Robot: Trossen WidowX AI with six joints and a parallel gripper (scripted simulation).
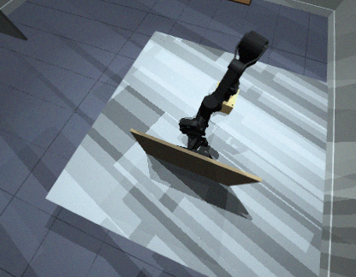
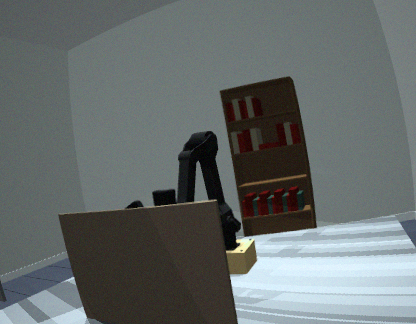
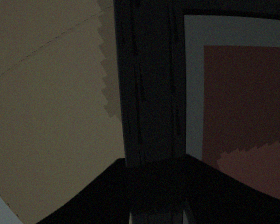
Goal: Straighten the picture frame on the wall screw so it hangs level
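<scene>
The picture frame is 50 mm below my gripper tip and 20 mm to the left of it. The rest, counted from my gripper tip: tan wall panel: 70 mm below, 20 mm ahead, 10 mm to the left.
</scene>
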